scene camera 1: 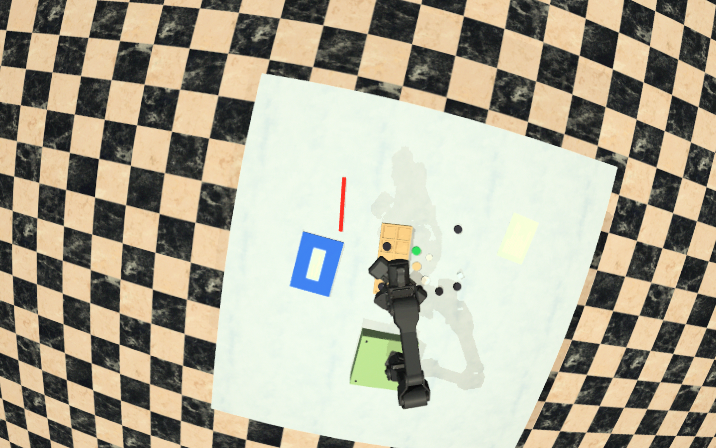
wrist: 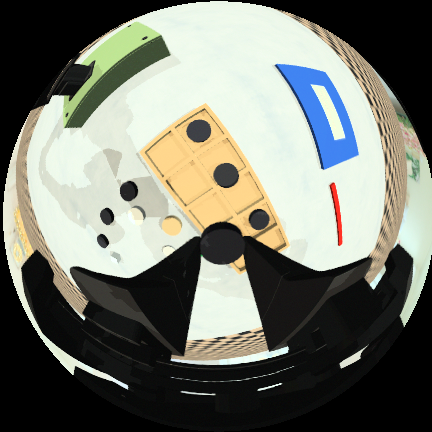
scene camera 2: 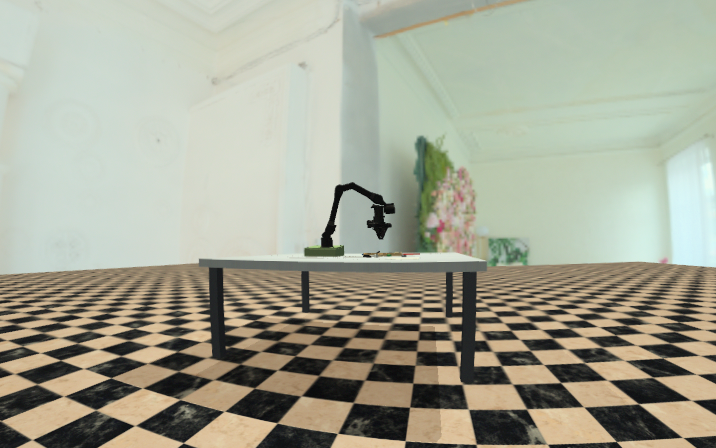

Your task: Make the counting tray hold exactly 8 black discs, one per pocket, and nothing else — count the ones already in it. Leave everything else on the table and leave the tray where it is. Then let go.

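Observation:
My gripper (scene camera 2: 380, 236) (wrist: 221, 241) is shut on a black disc (wrist: 222, 246), above the tan counting tray (scene camera 1: 404, 232) (wrist: 165, 150). Scene camera 2 shows the fingertips well above the table. The tray's column nearer the blue frame holds a black disc at the base end (wrist: 198, 130), a middle black disc (wrist: 226, 175) and a farther black disc (scene camera 1: 387, 246) (wrist: 259, 219). The visible pockets of the other column are empty; the fingers and held disc hide part of the tray. Loose black discs (scene camera 1: 457, 228) (scene camera 1: 438, 291) (scene camera 1: 457, 286) (wrist: 128, 191) lie beside it.
Beside the tray lie a green disc (scene camera 1: 416, 250), tan disc (scene camera 1: 416, 266) (wrist: 171, 225), cream disc (scene camera 1: 428, 257), white disc (wrist: 137, 215) and small cube (scene camera 1: 460, 275). A blue frame (scene camera 1: 302, 258) (wrist: 345, 150), red stick (scene camera 1: 342, 203) (wrist: 337, 215), yellow card (scene camera 1: 518, 238) and green base (scene camera 1: 372, 364) also show.

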